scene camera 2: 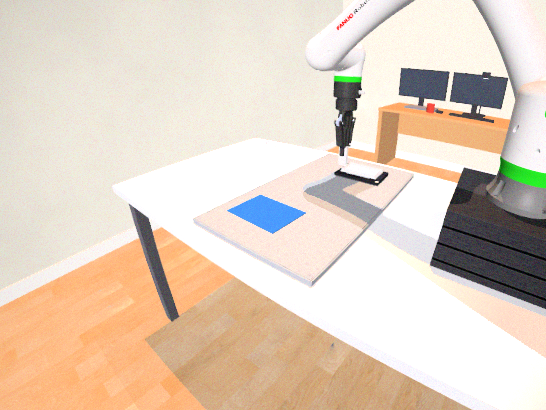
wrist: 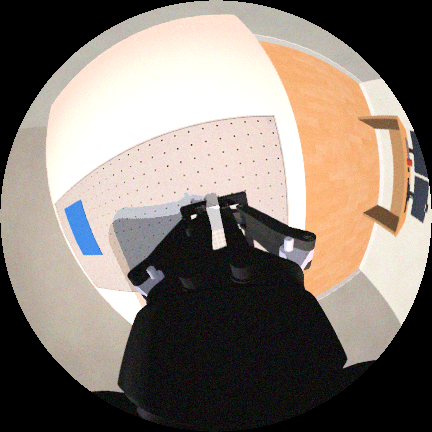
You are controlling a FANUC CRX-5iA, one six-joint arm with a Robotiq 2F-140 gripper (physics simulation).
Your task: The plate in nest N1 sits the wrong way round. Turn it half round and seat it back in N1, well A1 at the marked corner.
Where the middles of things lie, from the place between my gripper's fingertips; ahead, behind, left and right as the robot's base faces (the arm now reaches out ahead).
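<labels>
Position of the flat blue rectangle (scene camera 2: 268, 214) relative to my hand: 2 cm below, 4 cm behind, 41 cm to the left.
</labels>
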